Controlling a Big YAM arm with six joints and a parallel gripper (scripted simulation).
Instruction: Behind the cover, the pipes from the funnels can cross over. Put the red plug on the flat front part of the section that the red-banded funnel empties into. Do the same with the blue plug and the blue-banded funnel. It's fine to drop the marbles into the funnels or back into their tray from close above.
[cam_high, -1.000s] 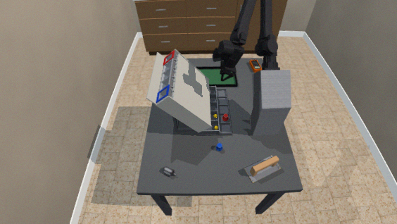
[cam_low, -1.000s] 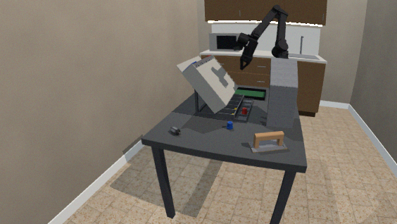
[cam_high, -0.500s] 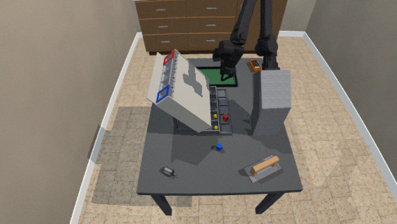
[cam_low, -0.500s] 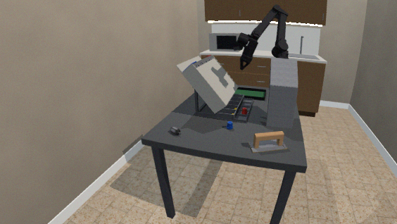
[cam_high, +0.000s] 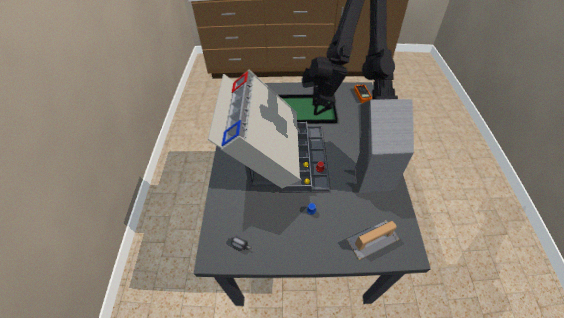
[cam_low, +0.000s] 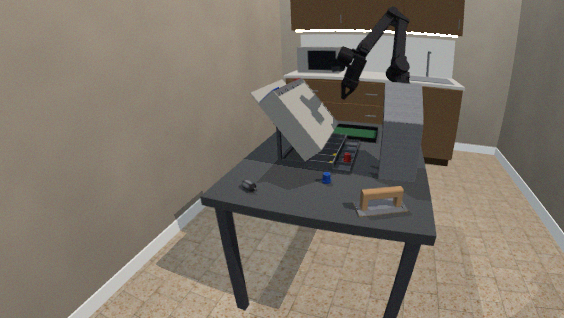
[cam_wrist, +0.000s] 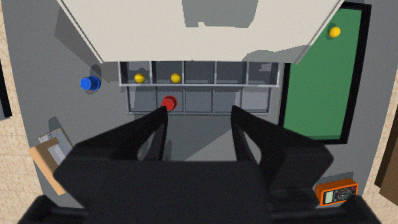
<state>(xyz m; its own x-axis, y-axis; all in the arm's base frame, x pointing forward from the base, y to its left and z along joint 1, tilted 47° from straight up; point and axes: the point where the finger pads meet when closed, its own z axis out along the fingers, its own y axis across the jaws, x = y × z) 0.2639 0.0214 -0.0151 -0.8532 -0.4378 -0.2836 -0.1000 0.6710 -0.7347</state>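
Right now the blue plug is 28 cm to the left of my hand, 28 cm below it and 1 cm behind it. Round my hand: beige cover: 16 cm ahead, 9 cm below, 1 cm to the left; green marble tray: 33 cm to the right, 29 cm below, 7 cm ahead; red plug: 27 cm below, 7 cm to the left, 4 cm behind.
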